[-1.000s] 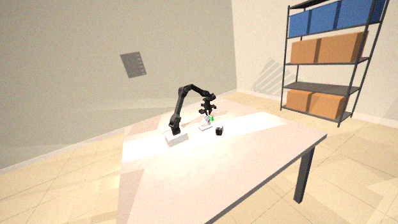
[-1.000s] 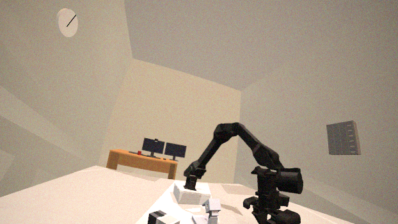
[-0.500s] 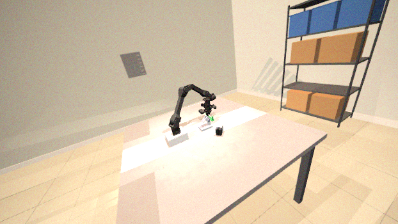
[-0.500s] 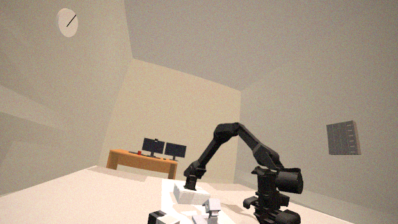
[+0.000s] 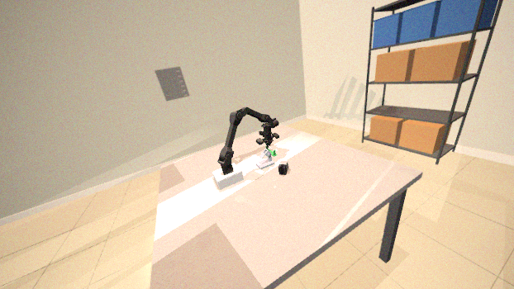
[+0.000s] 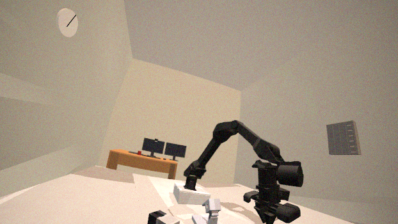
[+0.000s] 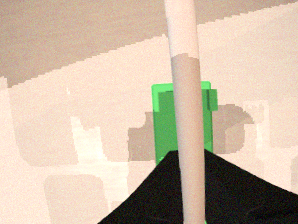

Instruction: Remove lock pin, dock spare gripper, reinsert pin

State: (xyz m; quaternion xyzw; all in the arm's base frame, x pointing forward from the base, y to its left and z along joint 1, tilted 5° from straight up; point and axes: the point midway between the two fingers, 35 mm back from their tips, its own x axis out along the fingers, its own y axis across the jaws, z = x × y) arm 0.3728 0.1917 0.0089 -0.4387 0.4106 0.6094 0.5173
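Now: gripper tip 40 mm to the left of the green part and 10 mm above it. Round my gripper tip: spare gripper: 30 mm behind, 310 mm to the right, 10 mm below; mount: 90 mm behind, 170 mm to the right, 20 mm above.
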